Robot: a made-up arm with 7 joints. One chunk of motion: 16 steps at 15 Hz.
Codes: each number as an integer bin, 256 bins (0 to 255) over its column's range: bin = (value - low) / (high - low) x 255, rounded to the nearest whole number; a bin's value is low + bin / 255 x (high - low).
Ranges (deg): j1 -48..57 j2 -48..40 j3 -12..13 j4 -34..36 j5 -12..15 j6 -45..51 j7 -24..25
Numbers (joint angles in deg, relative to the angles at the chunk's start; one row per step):
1: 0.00 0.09 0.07 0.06 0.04 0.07 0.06
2: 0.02 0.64 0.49 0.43 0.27 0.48 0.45
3: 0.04 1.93 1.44 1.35 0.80 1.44 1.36
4: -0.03 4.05 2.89 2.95 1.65 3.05 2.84
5: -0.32 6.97 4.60 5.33 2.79 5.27 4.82
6: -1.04 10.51 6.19 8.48 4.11 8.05 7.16
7: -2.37 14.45 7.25 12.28 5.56 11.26 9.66
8: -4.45 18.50 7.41 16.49 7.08 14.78 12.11
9: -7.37 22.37 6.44 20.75 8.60 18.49 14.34
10: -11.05 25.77 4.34 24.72 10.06 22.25 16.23
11: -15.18 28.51 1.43 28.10 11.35 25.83 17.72
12: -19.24 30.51 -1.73 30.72 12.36 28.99 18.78
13: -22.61 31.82 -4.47 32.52 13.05 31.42 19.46
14: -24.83 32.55 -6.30 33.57 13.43 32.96 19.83
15: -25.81 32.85 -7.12 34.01 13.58 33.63 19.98
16: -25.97 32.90 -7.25 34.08 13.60 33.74 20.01
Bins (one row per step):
1: 117 139 123 124 114 120 125
2: 117 141 127 125 116 121 127
3: 117 145 137 129 121 123 132
4: 116 151 152 135 129 128 140
5: 116 159 169 143 140 134 150
6: 114 170 186 155 152 141 162
7: 111 181 196 169 166 149 175
8: 106 193 198 184 180 159 188
9: 99 204 188 199 195 169 200
10: 90 214 167 214 208 179 209
11: 80 222 137 226 221 188 217
12: 70 228 105 236 230 197 223
13: 62 231 77 242 237 203 226
14: 56 233 58 246 240 207 228
15: 54 234 50 248 242 209 229
16: 54 234 48 248 242 209 229

